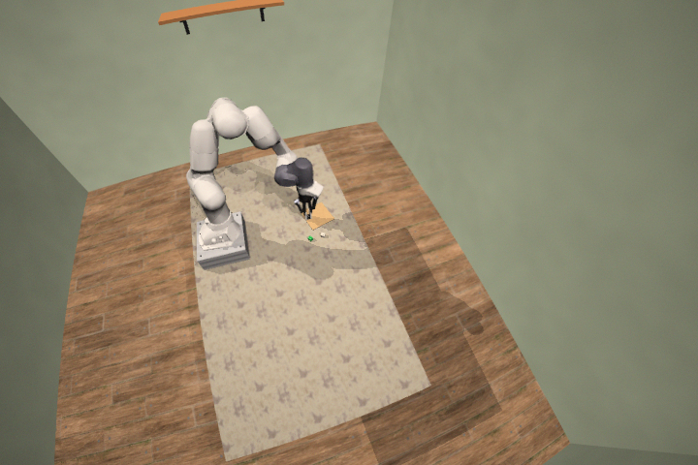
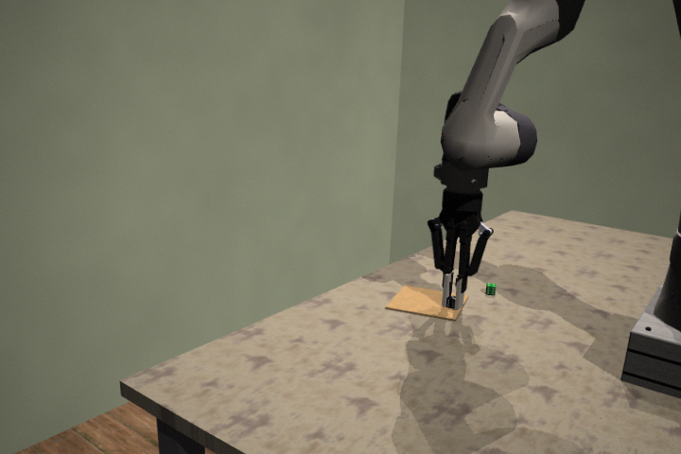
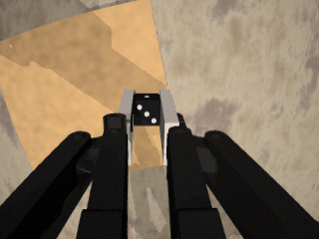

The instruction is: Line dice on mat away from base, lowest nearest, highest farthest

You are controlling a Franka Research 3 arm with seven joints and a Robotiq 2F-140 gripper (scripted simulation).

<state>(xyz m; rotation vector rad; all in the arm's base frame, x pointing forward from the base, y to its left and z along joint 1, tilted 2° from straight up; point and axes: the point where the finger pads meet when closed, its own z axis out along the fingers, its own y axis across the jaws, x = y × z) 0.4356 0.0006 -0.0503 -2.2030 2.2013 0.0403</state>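
The black die is 30 mm below my hand. The rest, counted from my hand: tan mat (50 mm ahead, 40 mm below); green die (140 mm to the right, 30 mm below, 30 mm behind); white die (140 mm to the right, 40 mm ahead, 30 mm below).
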